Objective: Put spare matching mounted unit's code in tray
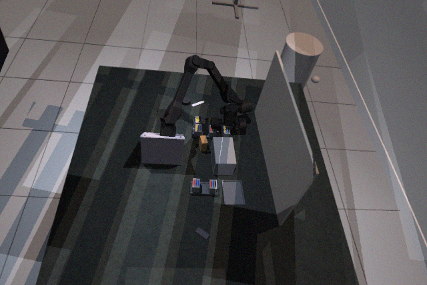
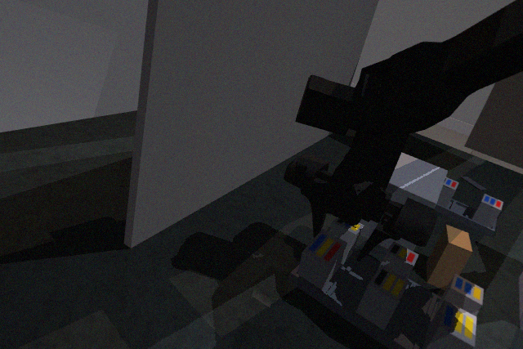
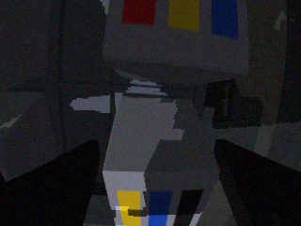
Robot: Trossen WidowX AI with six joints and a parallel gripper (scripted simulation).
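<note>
Right now the grey spare block is 30 mm above my gripper tip. Round my gripper tip: mounted unit: 50 mm behind, 160 mm to the right, 30 mm above; white panel: 190 mm ahead, 180 mm to the right, 210 mm above; brown block: 140 mm behind, 80 mm to the right, 20 mm above.
</note>
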